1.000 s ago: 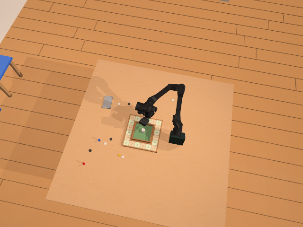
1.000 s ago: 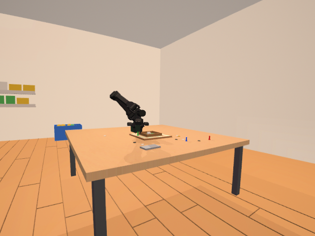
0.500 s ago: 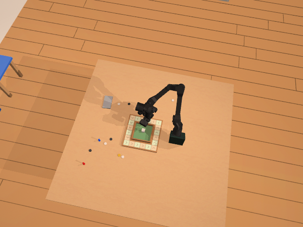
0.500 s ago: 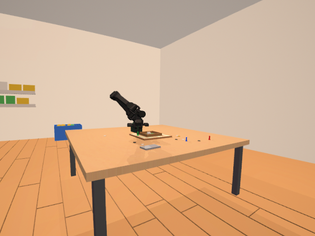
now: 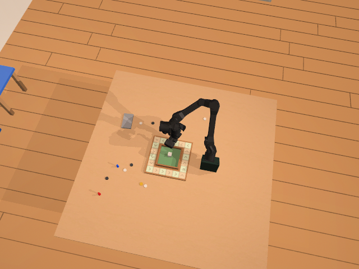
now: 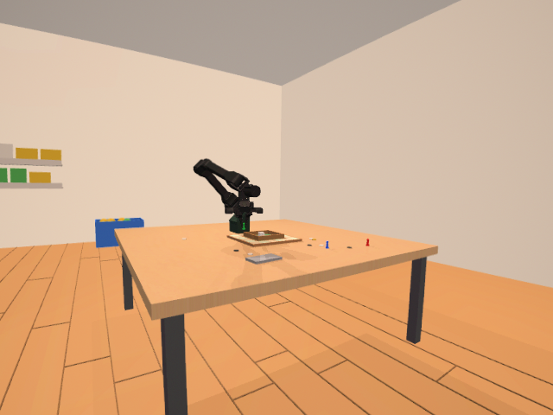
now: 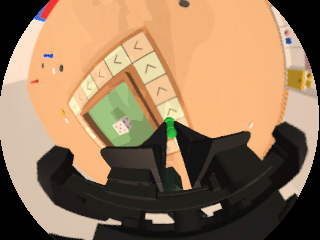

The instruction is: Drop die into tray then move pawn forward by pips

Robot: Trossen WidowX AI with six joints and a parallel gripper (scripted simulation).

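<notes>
The white die lies 9 cm to the left of my gripper tip, 4 cm below it and 2 cm ahead of it. From my gripper tip the other things lie so: green pawn 1 cm above; then yellow disc 33 cm to the left, 16 cm ahead, 6 cm below; then grey slab 38 cm ahead, 11 cm to the right, 6 cm below.
</notes>
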